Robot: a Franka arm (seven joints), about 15 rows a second.
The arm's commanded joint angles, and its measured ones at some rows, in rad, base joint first. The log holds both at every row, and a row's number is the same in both.
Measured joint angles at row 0: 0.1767 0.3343 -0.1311 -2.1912 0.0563 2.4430 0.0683
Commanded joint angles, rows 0 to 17: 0.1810 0.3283 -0.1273 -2.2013 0.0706 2.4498 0.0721; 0.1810 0.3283 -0.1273 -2.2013 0.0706 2.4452 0.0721; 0.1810 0.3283 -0.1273 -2.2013 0.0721 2.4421 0.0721; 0.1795 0.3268 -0.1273 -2.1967 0.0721 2.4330 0.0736; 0.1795 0.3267 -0.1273 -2.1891 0.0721 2.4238 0.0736; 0.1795 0.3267 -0.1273 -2.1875 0.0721 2.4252 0.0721; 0.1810 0.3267 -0.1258 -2.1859 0.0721 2.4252 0.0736; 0.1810 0.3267 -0.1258 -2.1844 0.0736 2.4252 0.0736; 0.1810 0.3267 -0.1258 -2.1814 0.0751 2.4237 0.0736; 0.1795 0.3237 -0.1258 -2.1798 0.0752 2.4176 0.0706; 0.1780 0.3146 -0.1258 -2.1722 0.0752 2.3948 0.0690; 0.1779 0.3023 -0.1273 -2.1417 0.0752 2.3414 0.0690; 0.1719 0.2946 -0.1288 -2.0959 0.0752 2.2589 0.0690; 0.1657 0.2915 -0.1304 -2.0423 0.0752 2.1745 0.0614; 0.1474 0.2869 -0.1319 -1.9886 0.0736 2.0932 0.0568; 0.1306 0.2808 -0.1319 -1.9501 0.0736 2.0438 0.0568; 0.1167 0.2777 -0.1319 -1.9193 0.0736 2.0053 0.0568; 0.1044 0.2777 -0.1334 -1.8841 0.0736 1.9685 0.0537
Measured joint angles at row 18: 0.1436 0.2904 -0.1393 -1.9411 0.0608 2.0411 0.0678
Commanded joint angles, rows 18 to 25: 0.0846 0.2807 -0.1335 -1.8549 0.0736 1.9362 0.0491; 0.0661 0.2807 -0.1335 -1.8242 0.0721 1.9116 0.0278; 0.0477 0.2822 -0.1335 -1.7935 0.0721 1.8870 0.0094; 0.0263 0.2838 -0.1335 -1.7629 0.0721 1.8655 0.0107; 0.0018 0.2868 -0.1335 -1.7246 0.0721 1.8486 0.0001; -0.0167 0.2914 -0.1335 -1.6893 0.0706 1.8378 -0.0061; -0.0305 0.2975 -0.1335 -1.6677 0.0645 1.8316 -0.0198; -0.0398 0.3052 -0.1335 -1.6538 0.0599 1.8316 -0.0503
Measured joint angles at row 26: -0.0072 0.2798 -0.1443 -1.7138 0.0600 1.8576 -0.0056
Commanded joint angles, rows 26 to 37: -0.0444 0.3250 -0.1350 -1.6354 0.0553 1.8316 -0.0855; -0.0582 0.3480 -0.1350 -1.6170 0.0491 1.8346 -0.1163; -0.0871 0.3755 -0.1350 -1.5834 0.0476 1.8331 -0.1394; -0.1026 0.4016 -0.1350 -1.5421 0.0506 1.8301 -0.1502; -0.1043 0.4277 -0.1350 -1.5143 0.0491 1.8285 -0.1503; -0.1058 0.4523 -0.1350 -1.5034 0.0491 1.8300 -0.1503; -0.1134 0.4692 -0.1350 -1.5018 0.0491 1.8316 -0.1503; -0.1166 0.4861 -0.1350 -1.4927 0.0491 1.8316 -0.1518; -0.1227 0.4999 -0.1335 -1.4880 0.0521 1.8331 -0.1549; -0.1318 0.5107 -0.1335 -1.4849 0.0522 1.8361 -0.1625; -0.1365 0.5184 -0.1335 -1.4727 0.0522 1.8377 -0.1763; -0.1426 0.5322 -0.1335 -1.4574 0.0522 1.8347 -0.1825
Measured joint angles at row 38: -0.1146 0.5051 -0.1460 -1.5097 0.0554 1.8516 -0.1542
